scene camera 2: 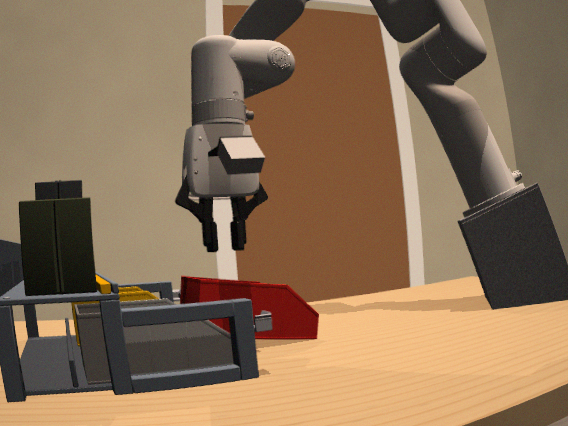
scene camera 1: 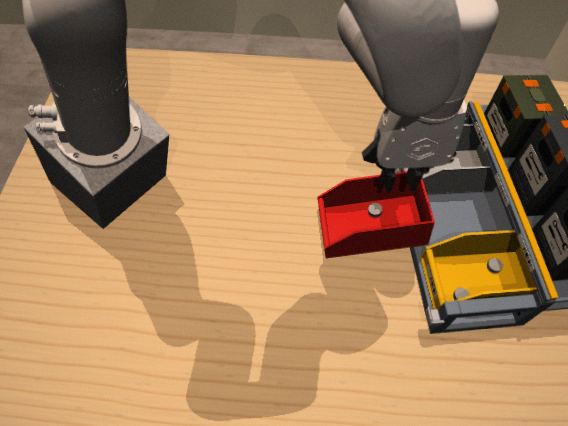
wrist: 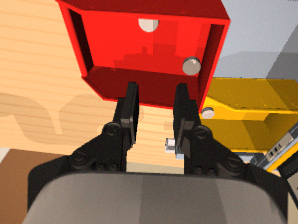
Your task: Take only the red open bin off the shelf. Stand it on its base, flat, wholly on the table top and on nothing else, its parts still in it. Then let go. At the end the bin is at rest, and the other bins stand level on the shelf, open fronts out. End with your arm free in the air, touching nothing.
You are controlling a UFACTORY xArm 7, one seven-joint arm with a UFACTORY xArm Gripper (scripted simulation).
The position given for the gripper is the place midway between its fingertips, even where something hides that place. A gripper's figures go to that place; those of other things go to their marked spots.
The gripper (scene camera 2: pixel 225 251): 71 cm from the lens. A red open bin (scene camera 2: pixel 292 318): 70 cm from the lens. A dark box (scene camera 2: pixel 57 252) is 51 cm from the lens. The marked spots on the red open bin and the dark box are 34 cm apart.
